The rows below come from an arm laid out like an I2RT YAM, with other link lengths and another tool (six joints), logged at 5 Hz.
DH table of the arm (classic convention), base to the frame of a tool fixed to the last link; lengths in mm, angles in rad. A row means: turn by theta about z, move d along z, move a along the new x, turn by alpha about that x. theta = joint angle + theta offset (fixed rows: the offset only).
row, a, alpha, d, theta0
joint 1, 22.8, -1.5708, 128.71, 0
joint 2, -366.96, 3.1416, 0, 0
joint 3, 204.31, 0, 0, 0.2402
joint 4, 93.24, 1.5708, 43.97, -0.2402
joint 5, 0, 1.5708, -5.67, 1.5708
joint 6, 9.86, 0.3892, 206.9, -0.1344
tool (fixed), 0, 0, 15.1, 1.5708
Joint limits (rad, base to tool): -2.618..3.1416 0..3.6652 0..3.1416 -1.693..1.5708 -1.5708..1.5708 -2.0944..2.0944
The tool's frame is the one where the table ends.
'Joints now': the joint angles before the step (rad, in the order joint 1, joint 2, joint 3, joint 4, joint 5, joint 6). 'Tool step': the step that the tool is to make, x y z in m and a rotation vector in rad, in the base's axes. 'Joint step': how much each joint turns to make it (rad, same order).
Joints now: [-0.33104 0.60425 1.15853 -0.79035 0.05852 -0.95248]
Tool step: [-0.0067 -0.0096 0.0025 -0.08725 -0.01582 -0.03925]
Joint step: [-0.00006 -0.03457 -0.05054 0.06513 0.05458 -0.06765]
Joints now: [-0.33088 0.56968 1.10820 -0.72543 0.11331 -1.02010]
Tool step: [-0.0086 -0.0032 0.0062 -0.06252 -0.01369 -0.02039]
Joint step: [-0.00021 -0.02766 -0.01091 0.02303 0.02900 -0.05097]
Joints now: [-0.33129 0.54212 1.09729 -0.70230 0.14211 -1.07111]
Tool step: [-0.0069 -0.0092 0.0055 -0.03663 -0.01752 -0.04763]
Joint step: [0.00128 -0.01462 -0.01533 0.03297 0.05227 -0.02264]
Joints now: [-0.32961 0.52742 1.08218 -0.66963 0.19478 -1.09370]
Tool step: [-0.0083 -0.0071 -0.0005 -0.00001 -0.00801 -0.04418]
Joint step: [-0.00173 -0.01225 -0.00298 -0.00329 0.04190 0.00749]
